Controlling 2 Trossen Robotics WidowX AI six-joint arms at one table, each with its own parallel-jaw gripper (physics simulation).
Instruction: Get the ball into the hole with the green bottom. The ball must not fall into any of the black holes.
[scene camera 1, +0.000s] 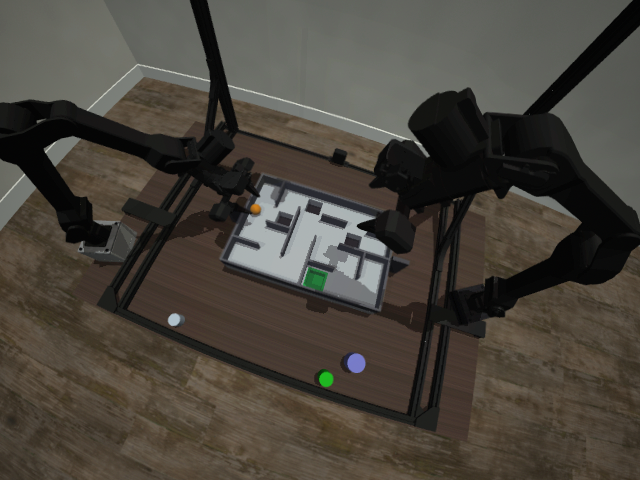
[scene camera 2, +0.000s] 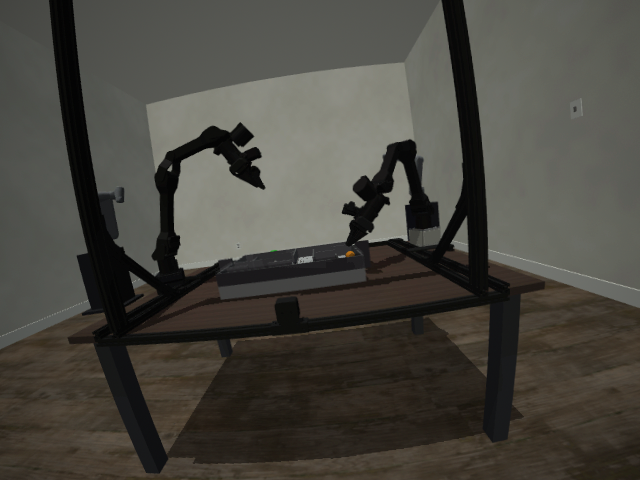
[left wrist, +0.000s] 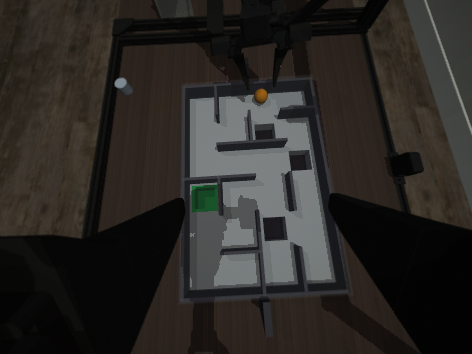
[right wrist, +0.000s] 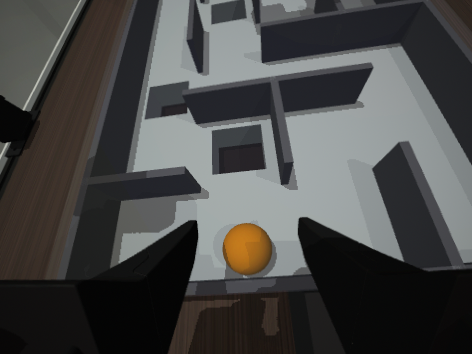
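Observation:
The orange ball (scene camera 1: 255, 209) (scene camera 2: 349, 254) (left wrist: 261, 95) (right wrist: 247, 248) rests on the white floor of the walled maze (scene camera 1: 258, 273) (scene camera 2: 289, 289) (left wrist: 186, 150), near one short wall. A black hole (left wrist: 264, 132) (right wrist: 240, 155) lies a little inward from it; two more black holes show in the left wrist view. The green-bottomed hole (scene camera 1: 315, 279) (left wrist: 205, 199) is by a long wall. My right gripper (scene camera 1: 254, 203) (scene camera 2: 349, 243) (left wrist: 261, 88) (right wrist: 247, 226) is partly open, its fingertips on either side of the ball's position. My left gripper (scene camera 1: 366, 204) (scene camera 2: 263, 187) (left wrist: 255, 202) is wide open, high above the maze's other end.
A handle (scene camera 1: 400, 265) (left wrist: 267, 317) sticks out from the maze's far short side. A white cylinder (scene camera 1: 174, 319) (left wrist: 123, 86), a purple disc (scene camera 1: 355, 363) and a green disc (scene camera 1: 325, 378) are on the table. A small black box (scene camera 1: 339, 156) (scene camera 2: 287, 311) sits at the frame.

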